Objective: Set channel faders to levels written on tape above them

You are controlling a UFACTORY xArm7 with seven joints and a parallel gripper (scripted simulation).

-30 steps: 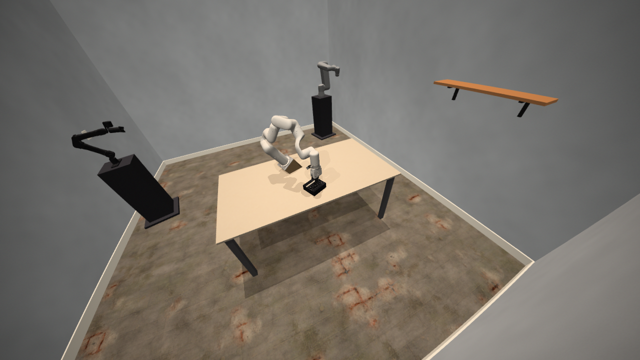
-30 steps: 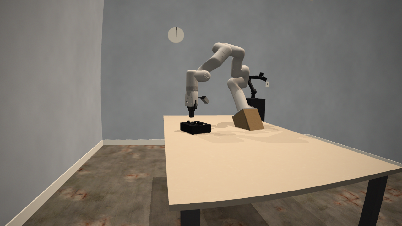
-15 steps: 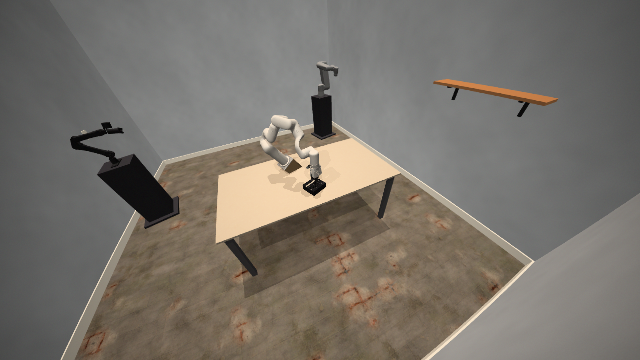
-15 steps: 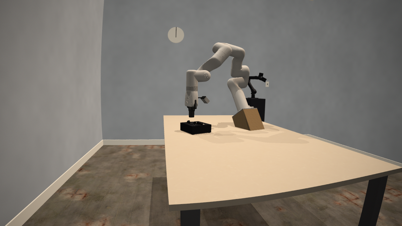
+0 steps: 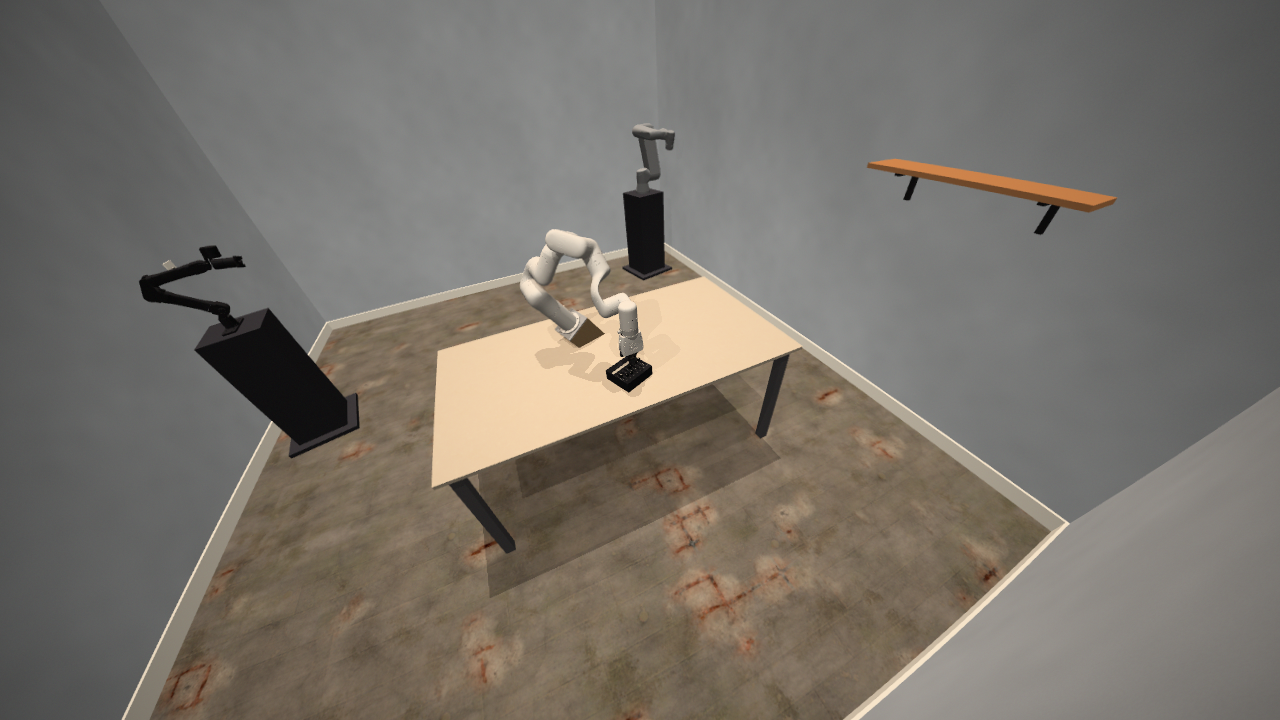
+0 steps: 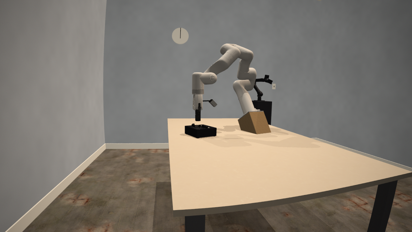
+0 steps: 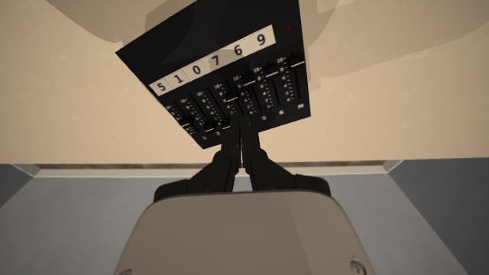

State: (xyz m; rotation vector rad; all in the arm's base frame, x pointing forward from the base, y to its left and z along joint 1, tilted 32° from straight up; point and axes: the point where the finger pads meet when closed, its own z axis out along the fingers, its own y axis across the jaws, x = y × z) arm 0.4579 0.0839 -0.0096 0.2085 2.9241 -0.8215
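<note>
The channel 5 fader cap lies 5 cm below my hand, 3 cm behind it and 1 cm to the left of it. Round my hand: channel 3 fader cap 5 cm below, 2 cm to the right, 2 cm ahead; then channel 2 fader cap 5 cm below, 4 cm to the right, 2 cm ahead; then channel 4 fader cap 5 cm below, 2 cm behind, 1 cm to the right.
</note>
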